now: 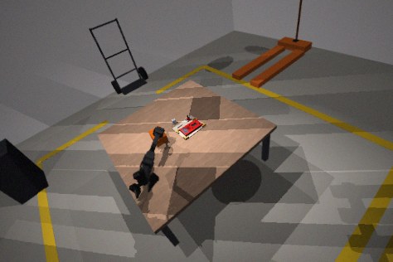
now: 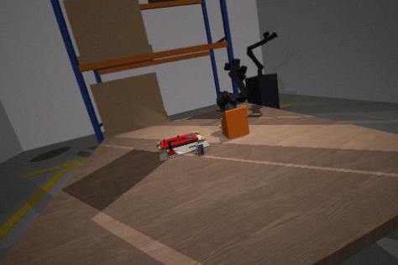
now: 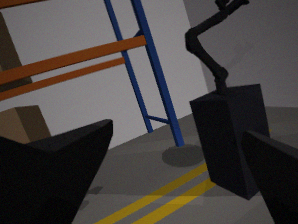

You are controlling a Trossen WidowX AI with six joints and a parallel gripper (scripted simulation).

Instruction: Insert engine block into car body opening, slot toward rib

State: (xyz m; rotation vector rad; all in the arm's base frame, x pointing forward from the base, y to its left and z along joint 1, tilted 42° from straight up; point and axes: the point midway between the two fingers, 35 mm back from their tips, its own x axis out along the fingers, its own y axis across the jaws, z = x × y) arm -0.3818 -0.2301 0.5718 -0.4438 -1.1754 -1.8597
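My gripper tip is now 66 cm short of the engine block, 67 cm to the right of it and 33 cm above it.
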